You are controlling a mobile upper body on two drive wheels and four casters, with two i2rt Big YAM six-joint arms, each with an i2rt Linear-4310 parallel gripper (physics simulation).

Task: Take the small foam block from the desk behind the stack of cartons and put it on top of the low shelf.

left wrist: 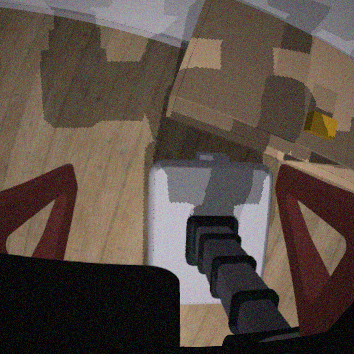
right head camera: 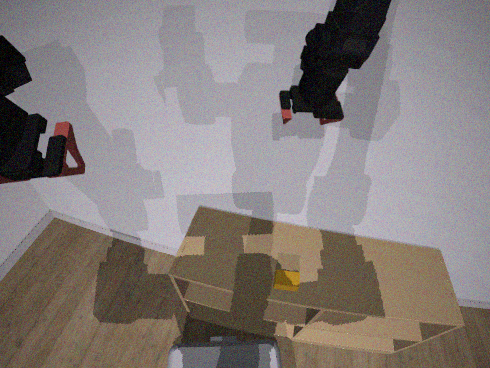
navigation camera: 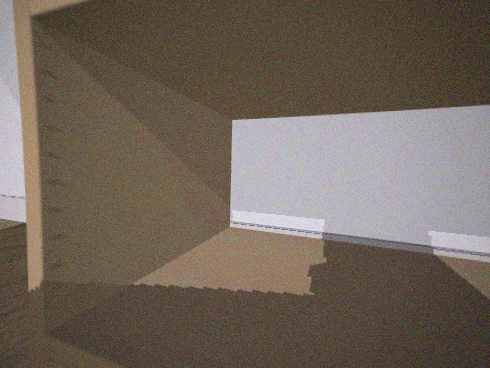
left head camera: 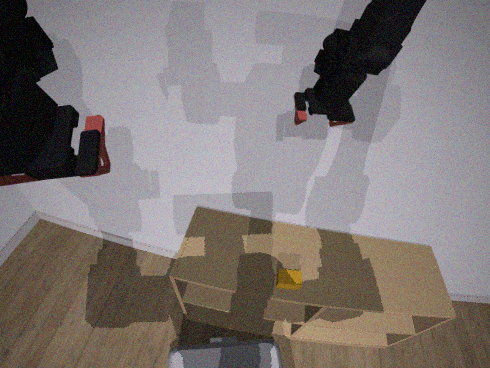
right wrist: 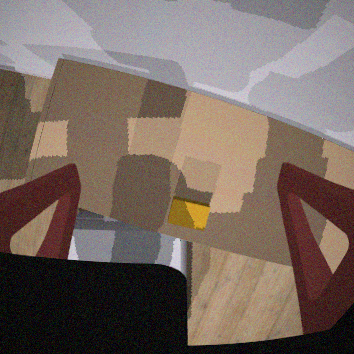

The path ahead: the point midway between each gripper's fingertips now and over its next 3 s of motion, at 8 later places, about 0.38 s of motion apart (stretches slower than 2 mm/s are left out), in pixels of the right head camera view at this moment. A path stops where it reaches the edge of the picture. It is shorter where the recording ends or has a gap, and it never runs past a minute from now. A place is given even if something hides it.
My left gripper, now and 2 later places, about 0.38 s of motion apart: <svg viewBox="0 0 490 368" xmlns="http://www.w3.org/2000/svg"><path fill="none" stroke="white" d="M56 172L46 186L8 247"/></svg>
My right gripper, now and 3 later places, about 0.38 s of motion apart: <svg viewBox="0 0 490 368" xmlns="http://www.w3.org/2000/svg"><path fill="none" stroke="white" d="M302 122L305 128L318 153L328 175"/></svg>
